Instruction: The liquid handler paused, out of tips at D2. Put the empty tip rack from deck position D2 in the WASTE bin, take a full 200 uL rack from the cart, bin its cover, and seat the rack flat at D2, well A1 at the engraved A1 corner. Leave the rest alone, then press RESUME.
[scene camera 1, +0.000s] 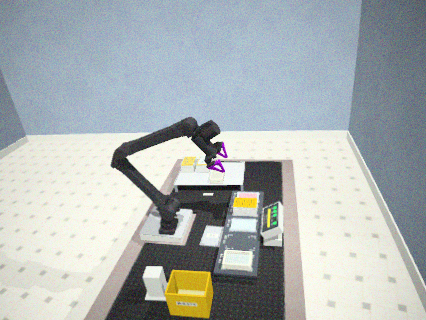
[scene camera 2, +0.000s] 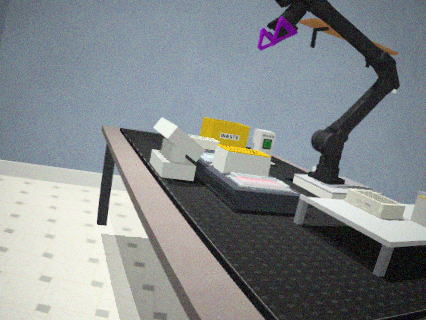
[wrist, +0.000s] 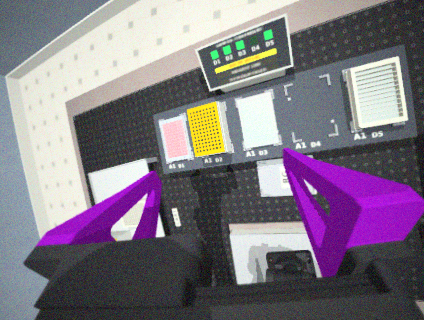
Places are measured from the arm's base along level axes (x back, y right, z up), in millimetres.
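Pixels of known places: gripper, fingertip midpoint: (scene camera 1: 225, 164) (scene camera 2: 266, 45) (wrist: 217, 166); arm's base, link origin: (scene camera 1: 168, 227) (scene camera 2: 325, 180) (wrist: 290, 265).
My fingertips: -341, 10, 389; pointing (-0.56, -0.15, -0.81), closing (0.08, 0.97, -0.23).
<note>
Ahead of a thing's pixels: the offset from my fingertips to its top centre, as dx, dy, dz. "spot": to the spot under its first point.
My gripper (scene camera 1: 225, 163) (scene camera 2: 276, 41) (wrist: 217, 166) is open and empty, high above the table. A rack with a yellow top @[-76, -126, -311] (scene camera 1: 245, 203) (scene camera 2: 242, 161) (wrist: 206, 129) stands at D2 on the dark deck (scene camera 2: 240, 197) (wrist: 310, 110) and looks level; its A1 well cannot be made out. The yellow WASTE bin @[+134, +435, -284] (scene camera 1: 189, 311) (scene camera 2: 210, 127) has a pale item @[+134, +435, -388] (scene camera 1: 191, 292) inside. The white cart @[+167, -523, -353] (scene camera 1: 235, 172) (scene camera 2: 350, 216) (wrist: 115, 177) holds a yellow-topped rack @[+327, -594, -288] (scene camera 1: 188, 162), a paler rack beside it and a low beige rack @[+115, -454, -327] (scene camera 1: 216, 176) (scene camera 2: 375, 204). The green RESUME button @[spot: +295, +345, -339] (scene camera 2: 267, 144) is on a white box @[+297, +383, -289] (scene camera 1: 154, 281).
A pink plate @[-85, -250, -357] (scene camera 1: 247, 195) (scene camera 2: 257, 182) (wrist: 175, 138) is at D1, a white plate @[-66, -3, -357] (scene camera 1: 243, 224) (wrist: 257, 120) at D3 and a ribbed tray @[-48, +245, -340] (scene camera 1: 237, 260) (wrist: 378, 93) at D5. D4 holds no labware. The status display @[spot: -208, +42, -298] (scene camera 1: 271, 220) (wrist: 245, 54) stands behind the deck in the wrist view.
</note>
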